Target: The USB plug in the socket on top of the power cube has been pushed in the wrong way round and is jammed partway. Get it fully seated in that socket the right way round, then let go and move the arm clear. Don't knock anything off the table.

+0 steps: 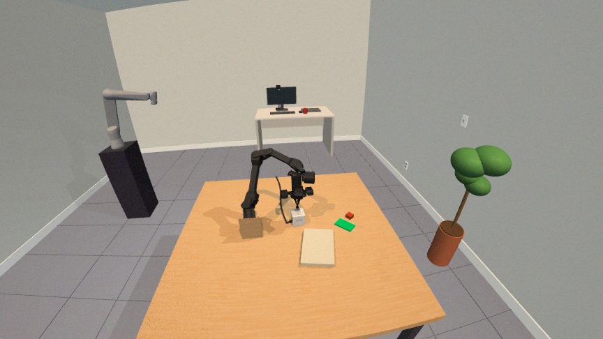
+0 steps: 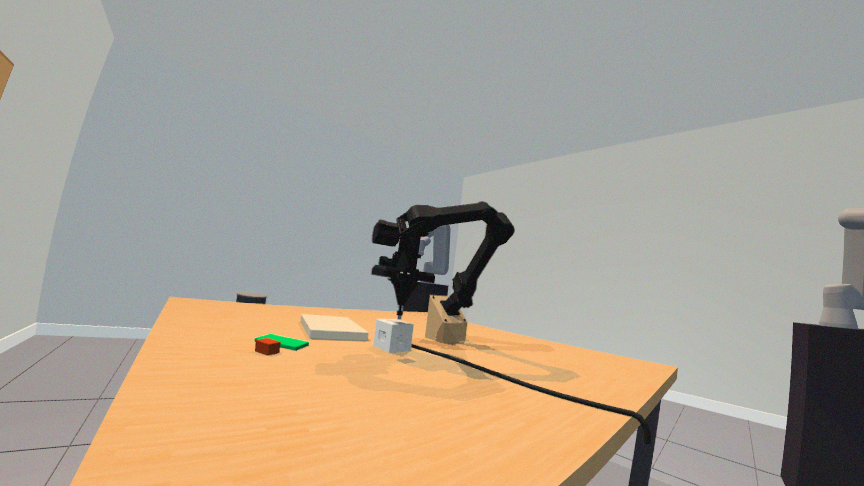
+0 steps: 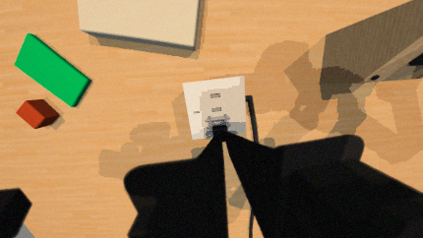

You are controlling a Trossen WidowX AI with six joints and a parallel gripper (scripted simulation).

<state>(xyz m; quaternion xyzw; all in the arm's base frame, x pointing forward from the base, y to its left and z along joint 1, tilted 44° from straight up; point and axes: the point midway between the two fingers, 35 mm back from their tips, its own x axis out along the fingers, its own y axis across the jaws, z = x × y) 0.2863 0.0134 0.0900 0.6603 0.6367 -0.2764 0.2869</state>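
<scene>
Right now my gripper tip is 2 cm above the dark USB plug. From my gripper tip the other things lie so: beige flat box (25 cm to the right, 11 cm below, 7 cm ahead); then small red block (33 cm ahead, 11 cm below, 4 cm to the right); then green flat block (27 cm ahead, 12 cm below, 11 cm to the right).
</scene>
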